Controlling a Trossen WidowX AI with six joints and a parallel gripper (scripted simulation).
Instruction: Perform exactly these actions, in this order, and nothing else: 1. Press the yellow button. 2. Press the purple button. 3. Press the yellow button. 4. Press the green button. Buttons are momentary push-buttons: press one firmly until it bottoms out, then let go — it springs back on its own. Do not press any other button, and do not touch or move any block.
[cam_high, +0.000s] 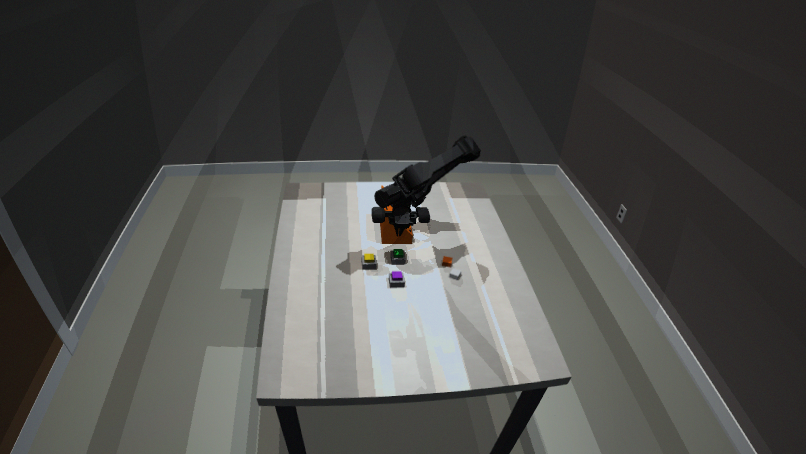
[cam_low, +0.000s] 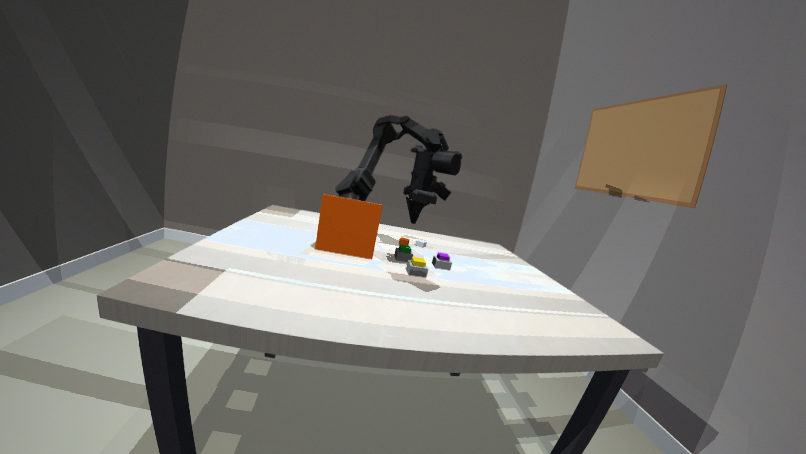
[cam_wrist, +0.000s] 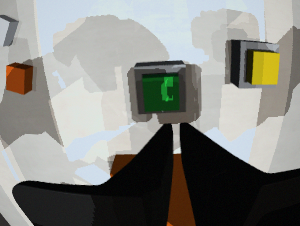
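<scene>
The green button is 10 mm behind my gripper tip, 10 mm to the left of it and 80 mm below it. Also, from my gripper tip: orange block (180 mm to the left, 100 mm below); then yellow button (30 mm ahead, 90 mm to the right, 80 mm below); then purple button (110 mm ahead, 80 mm below).
</scene>
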